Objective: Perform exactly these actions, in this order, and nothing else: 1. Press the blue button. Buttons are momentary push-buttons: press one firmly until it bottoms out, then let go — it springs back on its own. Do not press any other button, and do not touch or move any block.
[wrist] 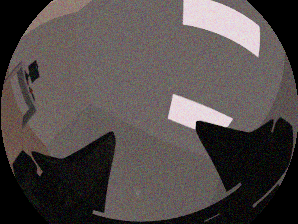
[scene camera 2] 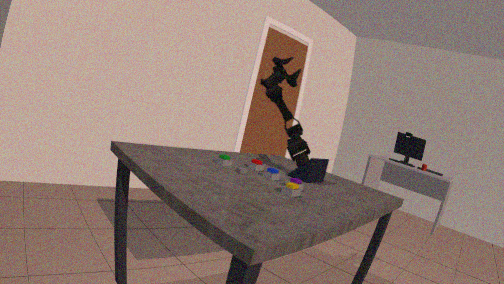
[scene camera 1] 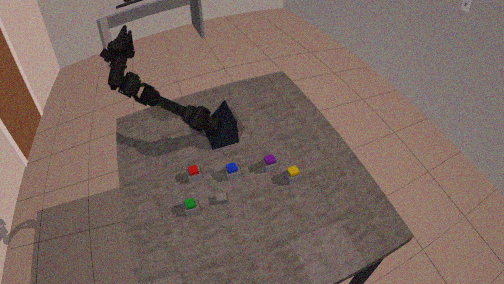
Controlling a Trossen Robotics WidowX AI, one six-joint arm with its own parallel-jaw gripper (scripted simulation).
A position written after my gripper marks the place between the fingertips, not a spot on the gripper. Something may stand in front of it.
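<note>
There's nothing in the grasp of my gripper (scene camera 1: 127, 28), it's open, and you can see the gripper in the wrist view too (wrist: 156, 131).
</note>
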